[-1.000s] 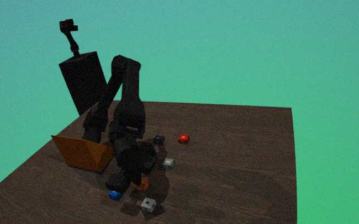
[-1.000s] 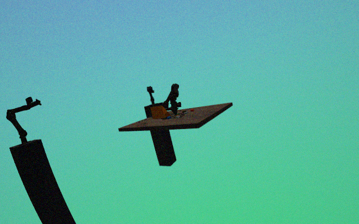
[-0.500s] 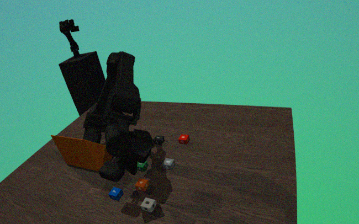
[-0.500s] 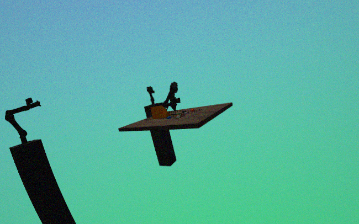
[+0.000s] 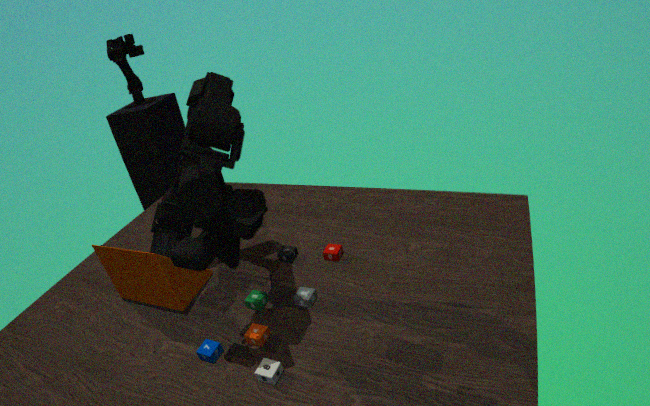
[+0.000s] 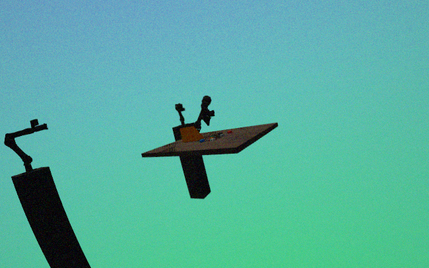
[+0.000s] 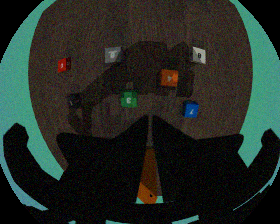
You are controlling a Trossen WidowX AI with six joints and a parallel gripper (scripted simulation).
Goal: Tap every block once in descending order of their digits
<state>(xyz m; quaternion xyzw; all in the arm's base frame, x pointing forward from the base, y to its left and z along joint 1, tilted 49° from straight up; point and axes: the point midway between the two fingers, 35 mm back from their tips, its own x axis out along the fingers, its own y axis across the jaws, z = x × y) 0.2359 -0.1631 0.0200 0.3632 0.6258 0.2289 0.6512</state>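
Now: gripper tip 1 cm past the green block, 4 cm to the right of it and 12 cm above it. From my gripper tip the other things lie so: grey block: 9 cm ahead, 5 cm to the left, 12 cm below; blue block: 5 cm behind, 9 cm to the right, 12 cm below; orange block: 3 cm ahead, 5 cm to the right, 12 cm below.
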